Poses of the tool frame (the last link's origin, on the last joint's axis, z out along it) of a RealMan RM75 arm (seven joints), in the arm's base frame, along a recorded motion.
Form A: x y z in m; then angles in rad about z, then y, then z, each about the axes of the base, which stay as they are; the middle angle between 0 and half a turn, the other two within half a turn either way.
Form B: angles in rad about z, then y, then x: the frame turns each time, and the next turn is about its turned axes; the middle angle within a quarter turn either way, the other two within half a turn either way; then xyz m. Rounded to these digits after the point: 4 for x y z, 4 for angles.
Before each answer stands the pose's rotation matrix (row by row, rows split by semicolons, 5 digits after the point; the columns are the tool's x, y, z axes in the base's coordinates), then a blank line. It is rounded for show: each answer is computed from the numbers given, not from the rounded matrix.
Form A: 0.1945 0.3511 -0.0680 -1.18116 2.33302 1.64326
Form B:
0.94161 -0.33261 -0.05237; -0.19464 -0.66460 0.72140; -0.27475 -0.66909 -0.69053

-0.2038 0.2783 -2.3720 0.1945 0.3511 -0.0680
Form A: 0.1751 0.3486 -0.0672 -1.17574 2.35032 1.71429
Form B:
0.95218 -0.28813 -0.10171; -0.13577 -0.69716 0.70394; -0.27373 -0.65646 -0.70294

-0.1416 0.2773 -2.3904 0.1751 0.3486 -0.0672
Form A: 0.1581 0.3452 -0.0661 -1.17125 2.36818 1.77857
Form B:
0.95884 -0.24466 -0.14410; -0.08232 -0.72524 0.68356; -0.27175 -0.64356 -0.71553

-0.0856 0.2752 -2.4091 0.1581 0.3452 -0.0661
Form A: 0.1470 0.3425 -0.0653 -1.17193 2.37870 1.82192
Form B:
0.96236 -0.21067 -0.17171; -0.04294 -0.74171 0.66934; -0.26837 -0.63677 -0.72284

-0.0446 0.2717 -2.4194 0.1470 0.3425 -0.0653
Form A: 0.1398 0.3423 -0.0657 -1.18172 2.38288 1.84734
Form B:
0.96527 -0.18158 -0.18784; -0.01221 -0.74954 0.66185; -0.26098 -0.63657 -0.72572

-0.0126 0.2640 -2.4215 0.1398 0.3423 -0.0657
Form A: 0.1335 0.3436 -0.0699 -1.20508 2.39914 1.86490
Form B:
0.97015 -0.14280 -0.19599; 0.01853 -0.76221 0.64707; -0.24178 -0.63139 -0.73681

0.0191 0.2442 -2.4331 0.1335 0.3436 -0.0699
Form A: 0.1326 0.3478 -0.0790 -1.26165 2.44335 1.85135
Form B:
0.97988 -0.09032 -0.17800; 0.03983 -0.78537 0.61774; -0.19559 -0.61240 -0.76597

0.0406 0.1969 -2.4672 0.1326 0.3478 -0.0790
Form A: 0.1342 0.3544 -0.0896 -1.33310 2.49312 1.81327
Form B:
0.98851 -0.04259 -0.14502; 0.05118 -0.80847 0.58630; -0.14221 -0.58699 -0.79701

0.0517 0.1427 -2.5068 0.1342 0.3544 -0.0896
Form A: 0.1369 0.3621 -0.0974 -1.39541 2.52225 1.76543
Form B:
0.99355 -0.01613 -0.11227; 0.05104 -0.82038 0.56954; -0.10129 -0.57159 -0.81426

0.0513 0.1015 -2.5295 0.1369 0.3621 -0.0974
